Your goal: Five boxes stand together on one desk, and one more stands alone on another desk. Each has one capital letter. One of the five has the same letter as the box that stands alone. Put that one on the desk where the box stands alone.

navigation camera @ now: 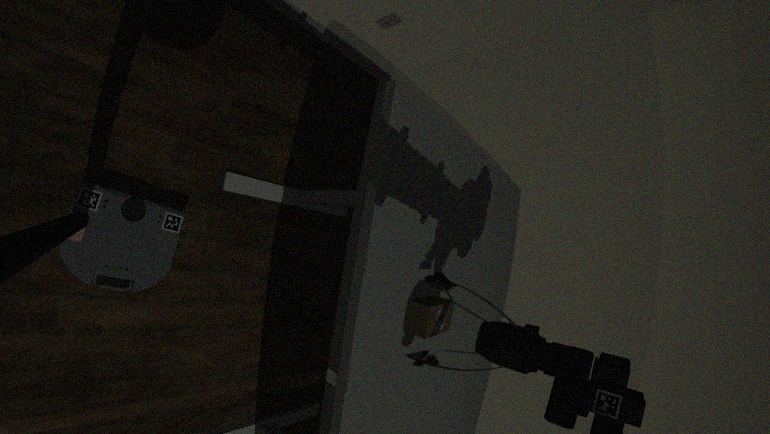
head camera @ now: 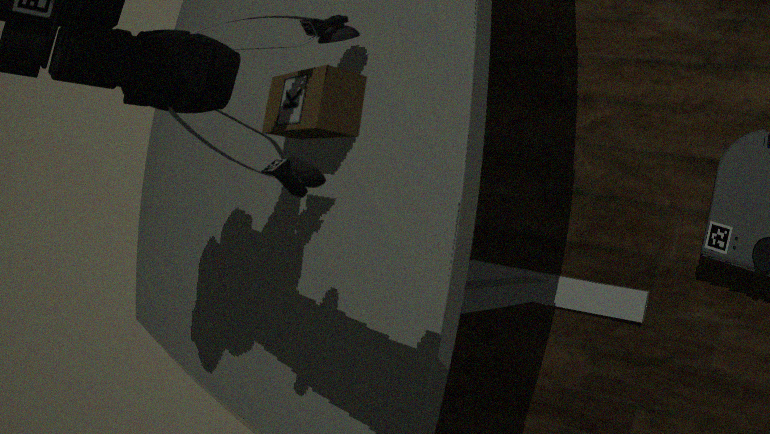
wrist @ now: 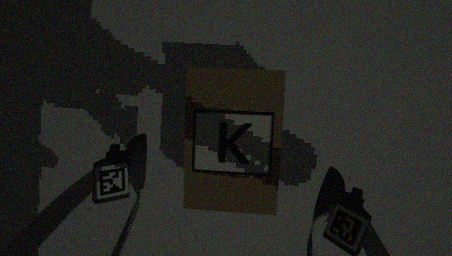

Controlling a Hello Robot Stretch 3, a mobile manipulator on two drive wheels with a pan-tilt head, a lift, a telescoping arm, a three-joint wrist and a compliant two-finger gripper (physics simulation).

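Where they show: gripper, fingertip midpoint: [navigation camera: 418, 316] [head camera: 335, 104] [wrist: 232, 169]; robot's base at its link origin: [navigation camera: 133, 209] [head camera: 765, 253].
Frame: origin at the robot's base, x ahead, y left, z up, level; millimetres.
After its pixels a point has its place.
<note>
A brown box with the letter K [head camera: 342, 102] {x -22, y -420, z 975 mm} [navigation camera: 420, 318] {x -21, y -420, z 984 mm} [wrist: 232, 90] {x -12, y -496, z 1000 mm} stands on a pale grey desk [head camera: 404, 161] {x 18, y -355, z 950 mm} [navigation camera: 377, 269] {x 47, y -317, z 951 mm} [wrist: 390, 100] {x -136, y -516, z 951 mm}. Its label faces my wrist. My gripper [head camera: 318, 104] {x -21, y -439, z 967 mm} [navigation camera: 431, 319] {x -21, y -439, z 967 mm} [wrist: 232, 169] {x -21, y -439, z 967 mm} is open, with one finger on each side of the box and a gap between each finger and the box. In the wrist view the whole label shows, partly in shadow. The other boxes named in the task do not show in these views.
My wheeled base [head camera: 744, 199] {x -97, y -85, z 160 mm} [navigation camera: 129, 242] {x -100, y -16, z 160 mm} is on the wooden floor [head camera: 647, 377] {x 393, y -222, z 1 mm} [navigation camera: 204, 323] {x -401, y -381, z 1 mm}, beyond the desk's edge. A white desk foot [head camera: 601, 299] {x 234, y -436, z 25 mm} [navigation camera: 253, 186] {x 237, y -430, z 26 mm} sticks out on the floor. A wall [head camera: 64, 215] {x 250, y -1079, z 1129 mm} [navigation camera: 620, 161] {x 576, y -1043, z 1304 mm} rises behind the desk.
</note>
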